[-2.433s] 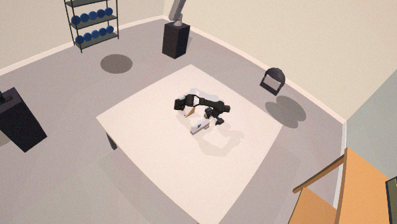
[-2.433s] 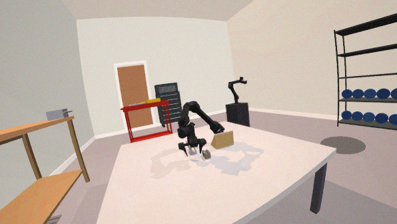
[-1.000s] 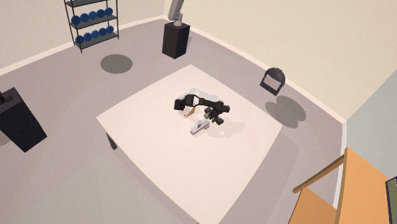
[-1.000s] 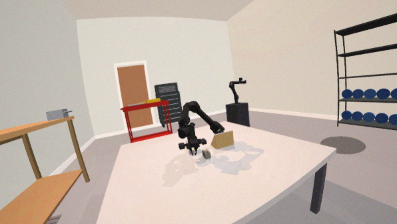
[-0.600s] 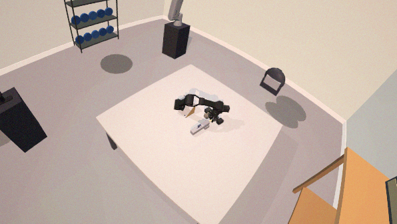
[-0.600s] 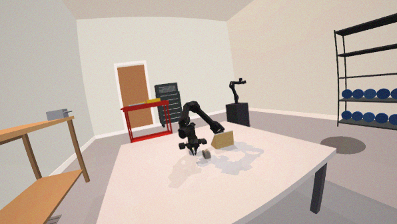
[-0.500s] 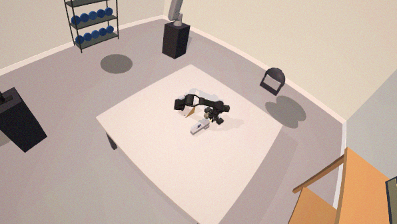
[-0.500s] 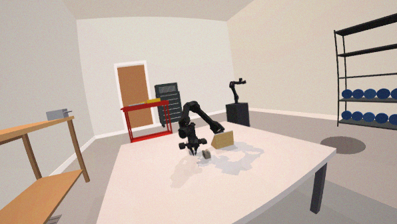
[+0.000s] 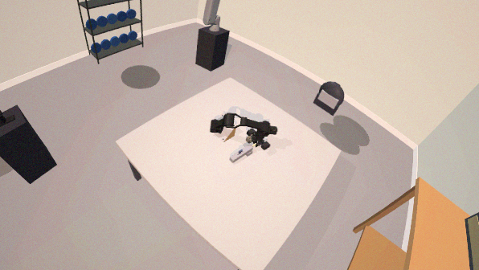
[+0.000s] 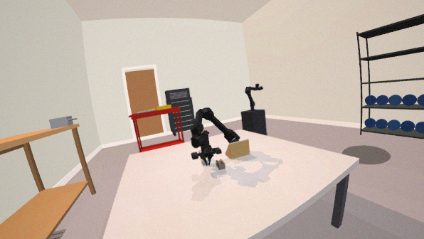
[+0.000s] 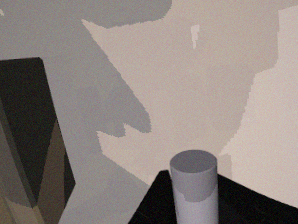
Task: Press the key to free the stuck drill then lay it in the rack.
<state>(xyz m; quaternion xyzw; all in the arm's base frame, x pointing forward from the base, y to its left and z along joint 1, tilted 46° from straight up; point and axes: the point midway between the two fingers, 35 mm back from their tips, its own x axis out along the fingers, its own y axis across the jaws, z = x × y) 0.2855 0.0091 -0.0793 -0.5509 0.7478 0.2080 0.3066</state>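
Now: gripper tip 70 mm past the brown rack and 40 mm to the right of it. The rest, counted from my gripper tip: dark blue key (160 mm to the right, 40 mm behind, 30 mm above); grey block (130 mm to the right, 30 mm behind, 20 mm above).
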